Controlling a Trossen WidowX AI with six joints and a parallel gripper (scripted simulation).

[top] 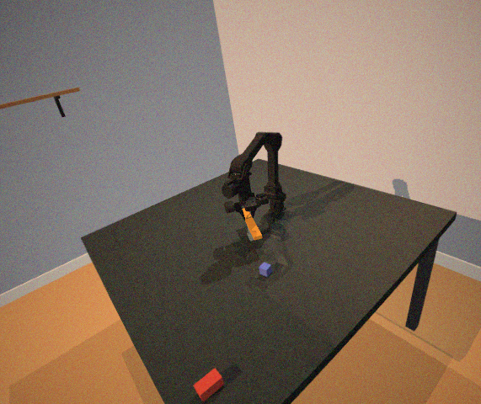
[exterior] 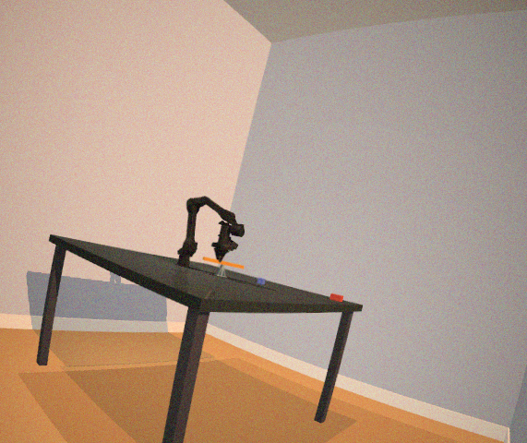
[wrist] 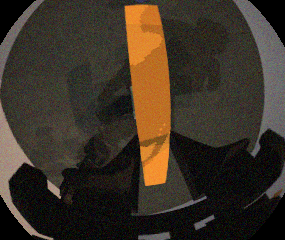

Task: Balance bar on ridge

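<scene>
The orange bar lies 30 mm to the left of my gripper tip and 10 mm ahead of it. The rest, counted from my gripper tip: red block (520 mm ahead, 450 mm to the left, 60 mm below); blue cube (240 mm to the left, 130 mm ahead, 60 mm below).
</scene>
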